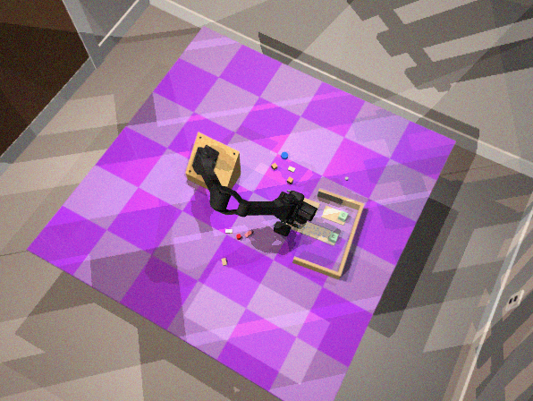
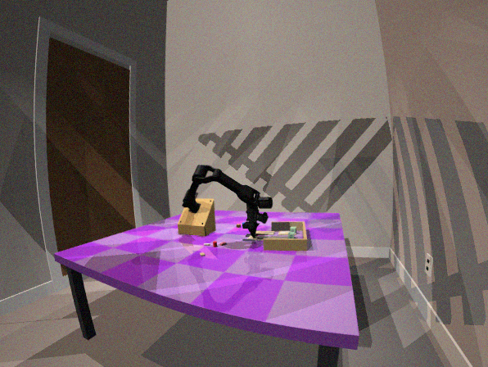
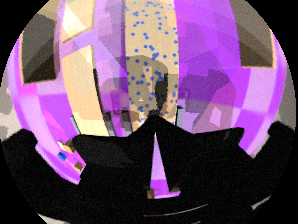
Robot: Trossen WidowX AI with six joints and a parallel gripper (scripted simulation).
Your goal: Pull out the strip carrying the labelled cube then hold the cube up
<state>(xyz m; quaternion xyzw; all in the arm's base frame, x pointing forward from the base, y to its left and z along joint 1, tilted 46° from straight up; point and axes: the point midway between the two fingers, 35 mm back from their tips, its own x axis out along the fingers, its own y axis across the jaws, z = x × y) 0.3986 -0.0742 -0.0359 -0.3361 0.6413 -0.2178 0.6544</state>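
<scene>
Now: gripper tip 10 cm to the right of the strip and 1 cm short of it. Round my gripper tip: red piece 17 cm to the right, 13 cm behind; blue disc 25 cm to the left, 17 cm behind.
</scene>
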